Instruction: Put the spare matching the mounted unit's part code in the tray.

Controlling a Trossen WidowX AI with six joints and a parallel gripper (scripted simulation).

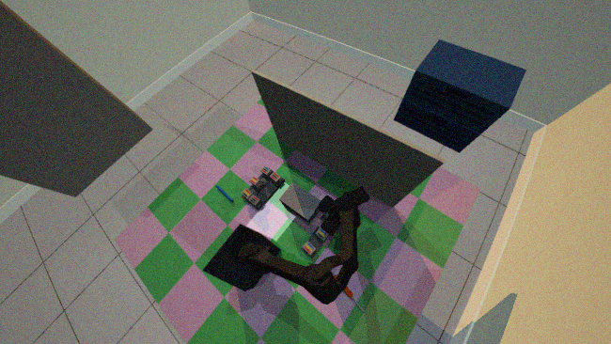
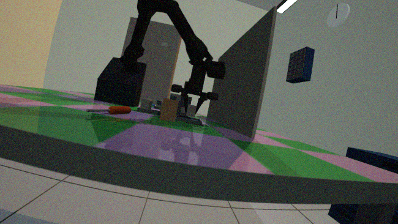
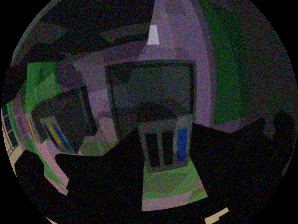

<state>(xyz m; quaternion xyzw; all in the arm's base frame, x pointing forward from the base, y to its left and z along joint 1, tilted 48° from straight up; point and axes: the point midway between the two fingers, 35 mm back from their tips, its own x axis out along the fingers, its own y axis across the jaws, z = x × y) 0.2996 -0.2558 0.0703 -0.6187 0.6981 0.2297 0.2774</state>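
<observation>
The spare block is 20 mm above my gripper tip. Round my gripper tip: mounted unit: 30 mm behind, 180 mm to the left, 20 mm above; brown block: 90 mm behind, 100 mm to the right, 10 mm above; flat dark tray: 30 mm below.
</observation>
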